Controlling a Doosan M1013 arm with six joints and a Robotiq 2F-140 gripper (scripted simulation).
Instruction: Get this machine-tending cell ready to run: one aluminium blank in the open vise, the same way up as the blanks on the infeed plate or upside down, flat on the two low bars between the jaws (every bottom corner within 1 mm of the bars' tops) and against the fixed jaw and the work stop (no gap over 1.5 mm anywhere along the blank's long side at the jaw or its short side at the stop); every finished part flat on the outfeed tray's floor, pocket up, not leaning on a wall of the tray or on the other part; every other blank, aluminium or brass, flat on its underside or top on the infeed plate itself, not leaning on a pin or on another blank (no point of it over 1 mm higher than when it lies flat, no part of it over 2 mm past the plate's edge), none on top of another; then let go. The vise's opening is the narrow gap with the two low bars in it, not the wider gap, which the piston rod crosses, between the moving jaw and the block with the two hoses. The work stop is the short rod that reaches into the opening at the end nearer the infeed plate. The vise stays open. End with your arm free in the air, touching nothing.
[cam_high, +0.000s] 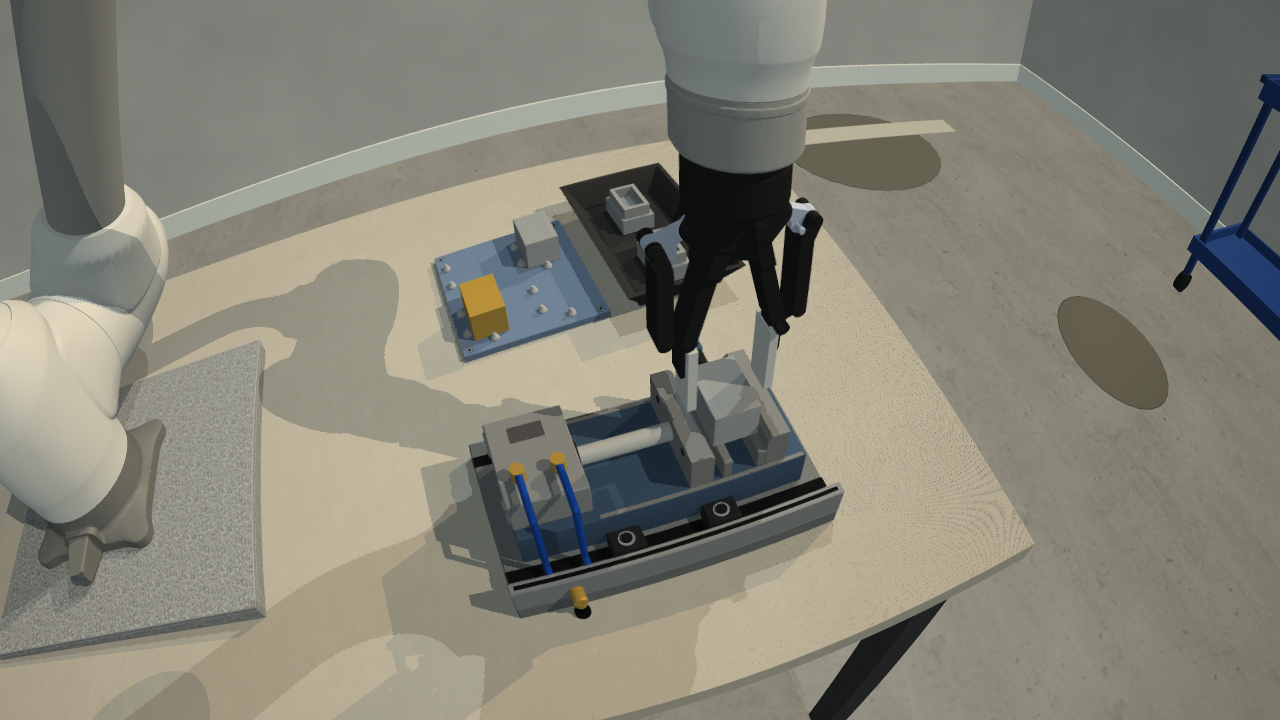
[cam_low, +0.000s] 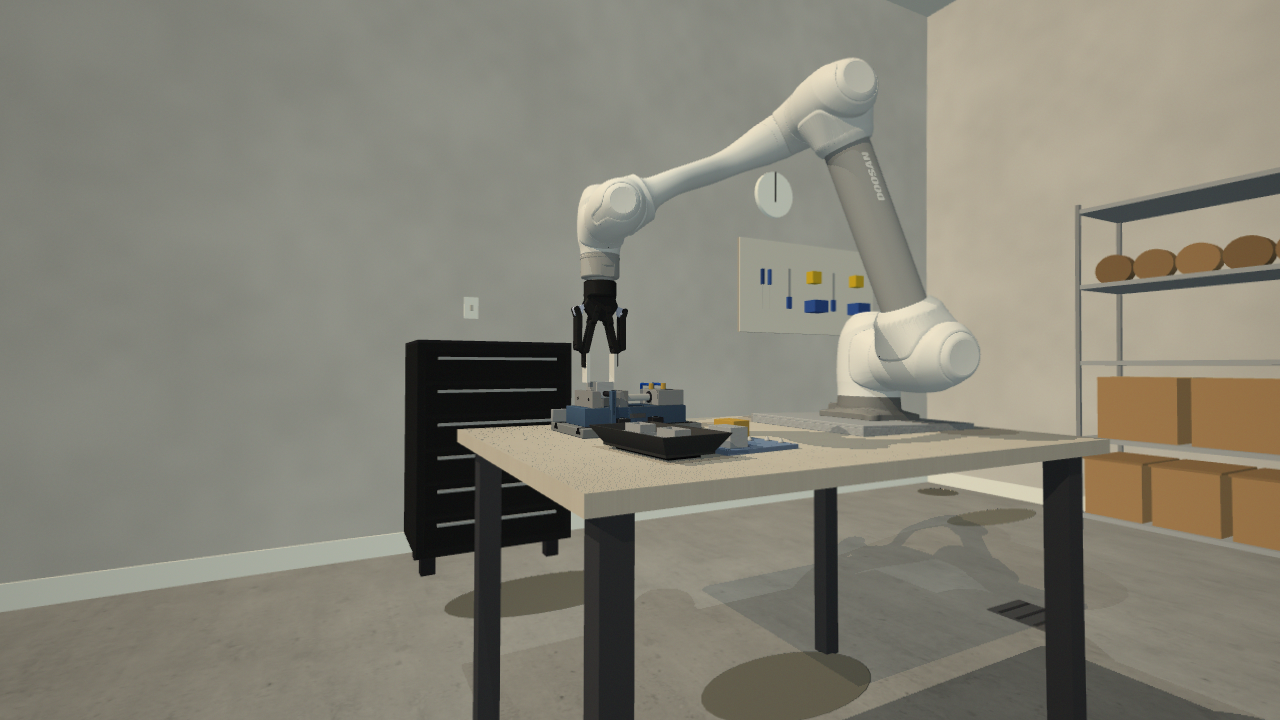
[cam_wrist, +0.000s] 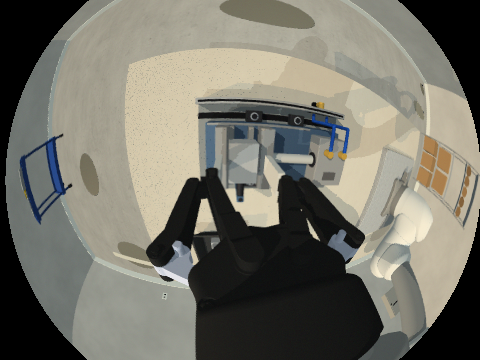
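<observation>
My gripper is now 50 mm above the aluminium blank. Round my hand: fixed jaw 70 mm below, 30 mm ahead; then work stop 50 mm to the left, 50 mm below; then moving jaw 70 mm below, 40 mm behind.
</observation>
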